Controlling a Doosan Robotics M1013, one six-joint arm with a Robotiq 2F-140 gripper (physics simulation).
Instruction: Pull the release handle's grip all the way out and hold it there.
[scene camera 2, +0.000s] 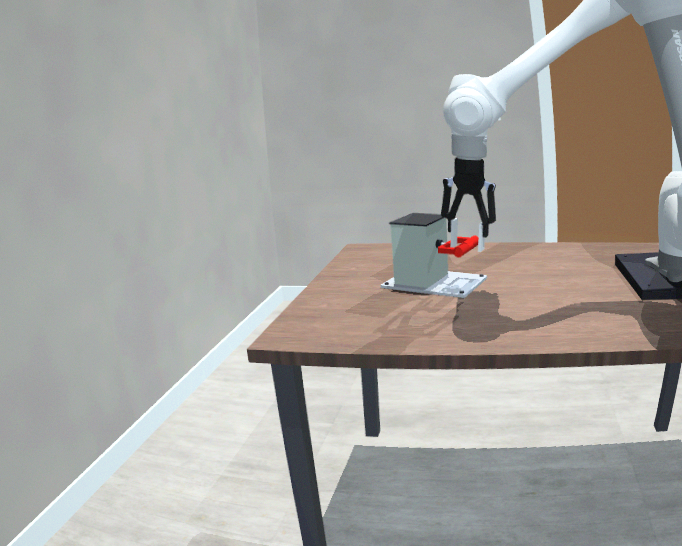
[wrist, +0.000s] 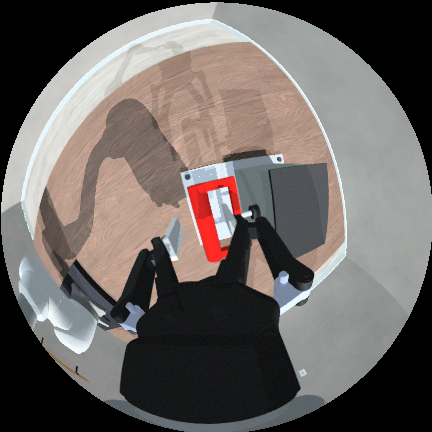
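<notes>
The red release handle (scene camera 2: 466, 247) (wrist: 212, 245) is a rectangular loop with a thick outer grip bar. It stands out level from the side of a grey-green box (scene camera 2: 418, 255) (wrist: 255, 187) with a dark lid, on a short rod (wrist: 247, 214). My gripper (scene camera 2: 467, 236) (wrist: 201, 219) points down, part open, with its fingers on either side of the grip bar. One pale fingertip is in the loop's opening, between the bar and the box. The other is on the bar's outer side, with a gap to it. Nothing is held.
The box stands on a light metal plate (scene camera 2: 474, 279) (wrist: 202, 174) bolted at its corners, on the wooden table (scene camera 2: 318, 324) (wrist: 125, 200). The arm's dark base (scene camera 2: 631, 275) is at the right of the table. A grey wall (scene camera 2: 352, 113) stands behind.
</notes>
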